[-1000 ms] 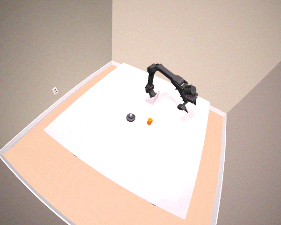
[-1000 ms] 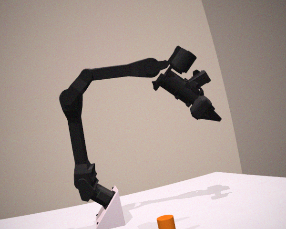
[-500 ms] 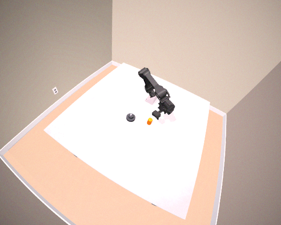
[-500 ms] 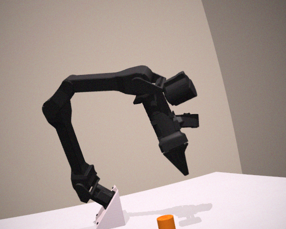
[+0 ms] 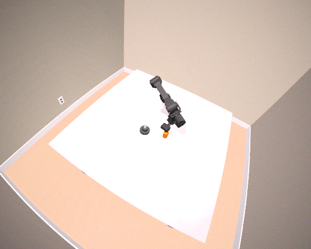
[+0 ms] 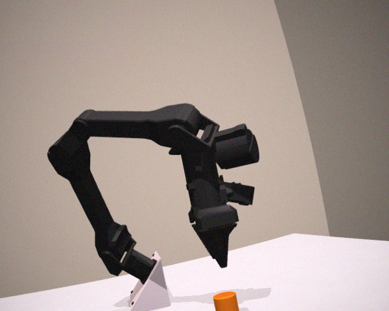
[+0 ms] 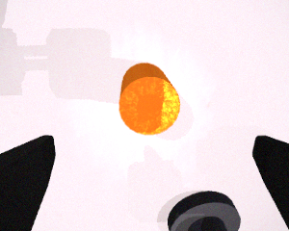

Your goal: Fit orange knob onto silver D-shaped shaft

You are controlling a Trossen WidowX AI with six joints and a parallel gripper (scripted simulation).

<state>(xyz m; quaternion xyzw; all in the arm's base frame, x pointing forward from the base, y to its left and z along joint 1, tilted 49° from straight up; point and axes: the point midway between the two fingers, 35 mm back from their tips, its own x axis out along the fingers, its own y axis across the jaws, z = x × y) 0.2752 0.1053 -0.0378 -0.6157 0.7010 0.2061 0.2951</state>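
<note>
The orange knob lies 8 cm below my gripper tip. Round my gripper tip: pedestal with silver shaft: 5 cm ahead, 17 cm to the right, 9 cm below.
</note>
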